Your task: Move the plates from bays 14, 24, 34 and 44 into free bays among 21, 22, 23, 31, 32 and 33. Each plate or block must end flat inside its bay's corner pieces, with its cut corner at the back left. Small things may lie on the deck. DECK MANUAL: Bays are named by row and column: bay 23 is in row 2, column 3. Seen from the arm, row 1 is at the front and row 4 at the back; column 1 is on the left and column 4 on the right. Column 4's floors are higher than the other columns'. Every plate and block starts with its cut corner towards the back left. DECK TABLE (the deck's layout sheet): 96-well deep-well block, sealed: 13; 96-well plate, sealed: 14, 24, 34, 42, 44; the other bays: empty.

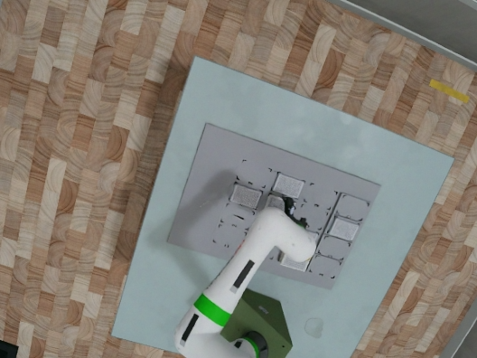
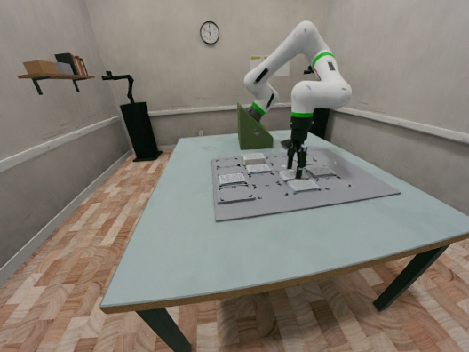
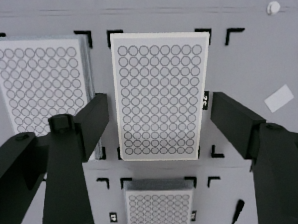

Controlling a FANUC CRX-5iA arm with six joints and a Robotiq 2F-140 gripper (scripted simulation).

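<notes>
My hand is 33 cm to the left of the sealed 96-well plate, 2 cm short of it and 2 cm above it. Also, from my hand: small white patch: 12 cm behind, 4 cm below, 1 cm to the right; small dark piece: 15 cm to the left, 11 cm behind, 4 cm below; small white round thing: 9 cm to the right, 9 cm behind, 4 cm below.
</notes>
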